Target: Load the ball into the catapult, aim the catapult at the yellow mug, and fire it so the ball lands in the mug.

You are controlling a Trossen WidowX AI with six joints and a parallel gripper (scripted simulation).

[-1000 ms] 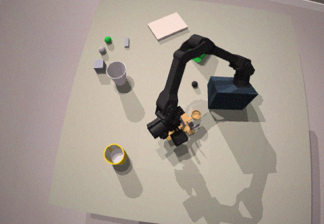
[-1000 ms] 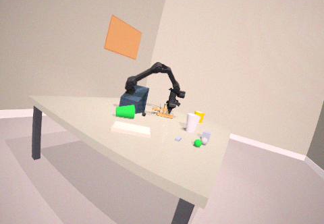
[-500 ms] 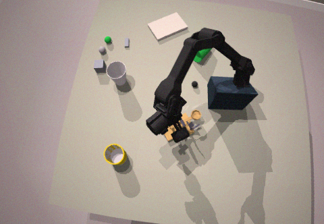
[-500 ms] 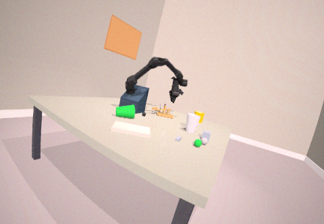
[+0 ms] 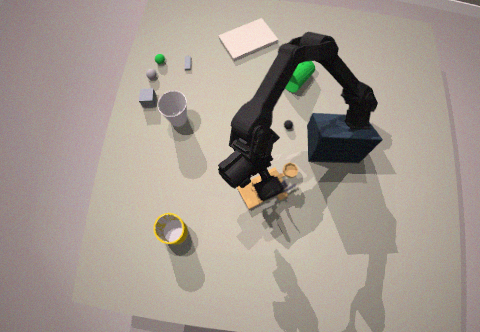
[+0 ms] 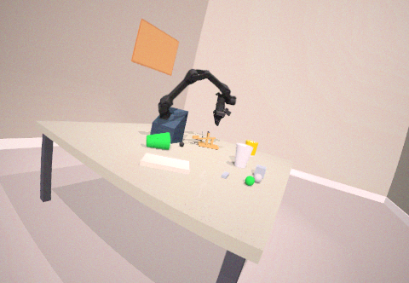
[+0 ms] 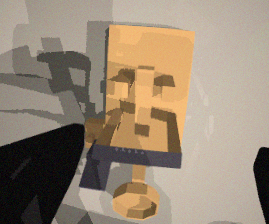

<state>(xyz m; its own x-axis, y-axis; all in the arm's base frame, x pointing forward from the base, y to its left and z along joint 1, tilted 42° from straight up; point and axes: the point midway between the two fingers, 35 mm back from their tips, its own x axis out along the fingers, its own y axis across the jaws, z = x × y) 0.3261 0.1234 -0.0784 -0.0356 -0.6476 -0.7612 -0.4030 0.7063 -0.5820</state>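
The small black ball lies 210 mm to the right of my gripper tip, 150 mm below it and 130 mm behind it. From my gripper tip the other things lie so: yellow mug (250 mm ahead, 140 mm to the left, 130 mm below); then white cup (260 mm to the right, 250 mm ahead, 130 mm below); then tan wooden catapult (110 mm below, 70 mm behind).
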